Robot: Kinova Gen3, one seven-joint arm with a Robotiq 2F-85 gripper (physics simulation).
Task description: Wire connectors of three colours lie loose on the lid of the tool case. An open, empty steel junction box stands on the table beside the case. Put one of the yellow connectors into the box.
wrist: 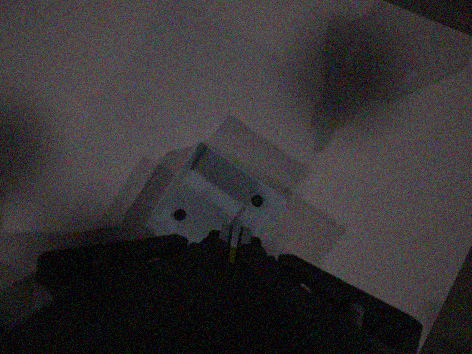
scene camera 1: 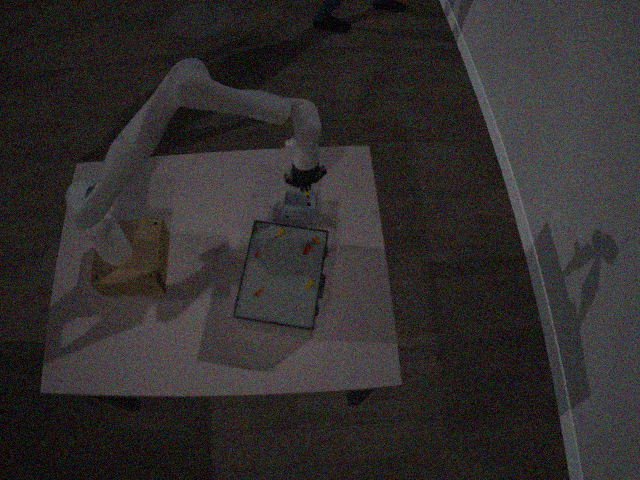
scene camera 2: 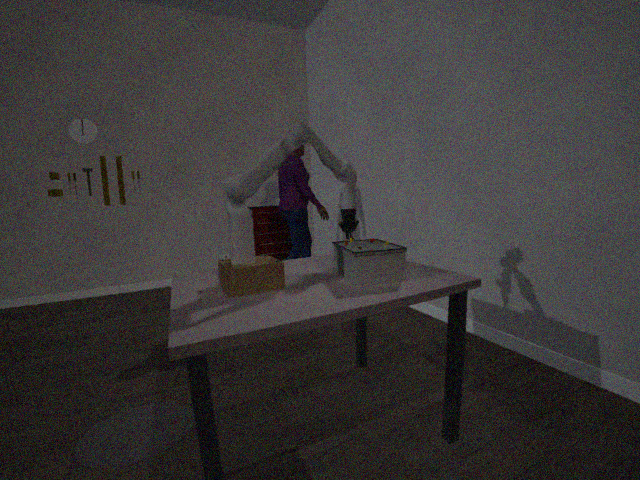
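Pixels of known places: gripper, between the fingertips: (wrist: pixel 234 241) (scene camera 1: pixel 305 190) (scene camera 2: pixel 349 239); arm's base, origin of its link: (scene camera 1: pixel 118 252) (scene camera 2: pixel 243 261).
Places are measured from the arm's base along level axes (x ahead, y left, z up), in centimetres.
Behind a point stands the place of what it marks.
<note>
My gripper (scene camera 1: pixel 306 189) {x 56.4, y 22.4, z 1.3 cm} (scene camera 2: pixel 349 237) {x 56.4, y 22.4, z 1.3 cm} (wrist: pixel 234 241) {x 56.4, y 22.4, z 1.3 cm} is shut on a yellow connector (scene camera 1: pixel 306 194) {x 56.8, y 20.2, z 2.6 cm} (scene camera 2: pixel 351 239) (wrist: pixel 232 254) {x 56.6, y 21.8, z 2.2 cm}, pointing down above the box's edge area. The open steel junction box (scene camera 1: pixel 292 211) {x 52.4, y 21.3, z -10.0 cm} (wrist: pixel 187 200) {x 51.0, y 20.6, z -10.1 cm} stands beside the tool case (scene camera 1: pixel 281 310) {x 51.1, y -16.5, z 2.4 cm} (scene camera 2: pixel 374 271) {x 46.2, y -19.7, z -5.3 cm}; the case hides it in scene camera 2. In the wrist view the fingertips overlap the box's lower edge; their exact height over it is unclear. On the lid lie two yellow connectors (scene camera 1: pixel 279 233) {x 49.5, y 6.3, z 3.3 cm} (scene camera 1: pixel 309 284) {x 58.5, y -9.1, z 3.4 cm}, two red ones (scene camera 1: pixel 307 249) {x 57.6, y 1.4, z 3.5 cm} (scene camera 1: pixel 257 254) {x 43.7, y -1.0, z 4.3 cm} and two orange ones (scene camera 1: pixel 315 240) {x 59.8, y 4.4, z 3.3 cm} (scene camera 1: pixel 258 292) {x 44.7, y -12.0, z 3.5 cm}.
A wooden box (scene camera 1: pixel 149 253) {x 10.2, y 0.1, z -0.1 cm} (scene camera 2: pixel 253 276) {x 2.1, y -10.0, z -3.8 cm} stands beside the arm's base on the table (scene camera 1: pixel 217 379) {x 32.8, y -34.4, z -10.3 cm} (scene camera 2: pixel 248 320) {x -3.4, y -34.7, z -10.2 cm}. The tool case rises close beside the junction box. A person (scene camera 2: pixel 294 191) stands behind the table, near a red cabinet (scene camera 2: pixel 266 232).
</note>
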